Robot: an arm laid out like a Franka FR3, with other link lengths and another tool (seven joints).
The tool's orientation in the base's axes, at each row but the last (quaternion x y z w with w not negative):
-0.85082, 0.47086, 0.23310, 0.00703
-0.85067, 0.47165, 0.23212, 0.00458
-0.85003, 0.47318, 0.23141, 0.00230
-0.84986, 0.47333, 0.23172, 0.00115
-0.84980, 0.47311, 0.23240, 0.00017
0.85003, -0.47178, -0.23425, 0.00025
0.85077, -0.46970, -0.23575, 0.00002
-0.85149, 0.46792, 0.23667, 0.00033
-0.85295, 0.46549, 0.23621, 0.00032
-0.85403, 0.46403, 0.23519, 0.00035
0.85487, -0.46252, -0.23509, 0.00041
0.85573, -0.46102, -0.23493, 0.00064
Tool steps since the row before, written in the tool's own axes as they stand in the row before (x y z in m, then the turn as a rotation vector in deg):
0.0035, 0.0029, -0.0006, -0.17, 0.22, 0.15
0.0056, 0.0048, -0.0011, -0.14, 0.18, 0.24
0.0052, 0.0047, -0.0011, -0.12, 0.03, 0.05
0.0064, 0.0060, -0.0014, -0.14, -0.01, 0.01
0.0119, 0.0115, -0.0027, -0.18, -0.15, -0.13
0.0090, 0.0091, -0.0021, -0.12, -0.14, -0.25
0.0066, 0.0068, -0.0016, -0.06, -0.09, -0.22
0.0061, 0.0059, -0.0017, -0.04, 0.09, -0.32
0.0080, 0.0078, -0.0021, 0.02, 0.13, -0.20
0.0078, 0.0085, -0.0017, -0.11, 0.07, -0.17
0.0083, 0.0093, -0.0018, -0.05, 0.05, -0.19
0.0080, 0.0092, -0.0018, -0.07, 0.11, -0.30
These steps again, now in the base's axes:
-0.0005, -0.0045, -0.0003, -0.31, 0.05, -0.02
-0.0009, -0.0074, -0.0002, -0.30, 0.07, -0.12
-0.0010, -0.0070, -0.0001, -0.10, 0.09, 0.01
-0.0014, -0.0088, 0.0000, -0.06, 0.12, 0.04
-0.0029, -0.0165, 0.0002, 0.09, 0.20, 0.15
-0.0025, -0.0127, 0.0003, 0.16, 0.12, 0.24
-0.0018, -0.0094, 0.0003, 0.13, 0.05, 0.20
-0.0013, -0.0086, 0.0004, 0.04, -0.09, 0.32
-0.0017, -0.0112, 0.0004, -0.01, -0.13, 0.20
-0.0025, -0.0114, 0.0002, -0.04, 0.01, 0.21
-0.0028, -0.0123, 0.0003, 0.01, -0.03, 0.20
-0.0028, -0.0120, 0.0004, 0.00, -0.07, 0.32

